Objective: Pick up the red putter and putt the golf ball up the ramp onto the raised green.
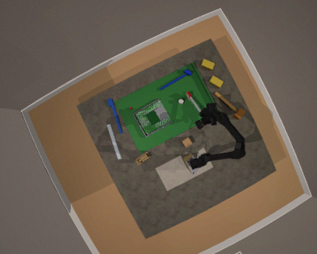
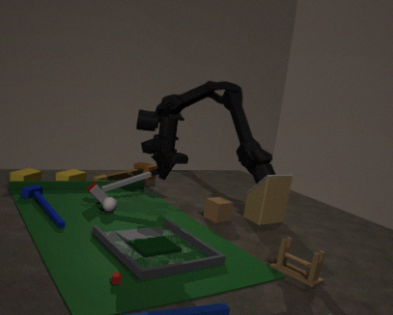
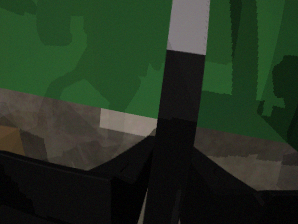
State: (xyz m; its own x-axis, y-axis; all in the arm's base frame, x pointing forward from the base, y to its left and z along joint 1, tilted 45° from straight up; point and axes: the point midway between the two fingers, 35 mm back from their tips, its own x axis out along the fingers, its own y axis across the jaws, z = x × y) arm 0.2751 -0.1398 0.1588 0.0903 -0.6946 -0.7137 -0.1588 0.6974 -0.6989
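Now: the red putter 120 mm ahead of my gripper tip, 20 mm to the left of it and 10 mm below it. Also, from my gripper tip: white golf ball: 210 mm ahead, 110 mm to the left, 50 mm below; green mat: 210 mm ahead, 230 mm to the left, 70 mm below; tan block: 120 mm behind, 190 mm to the left, 40 mm below.
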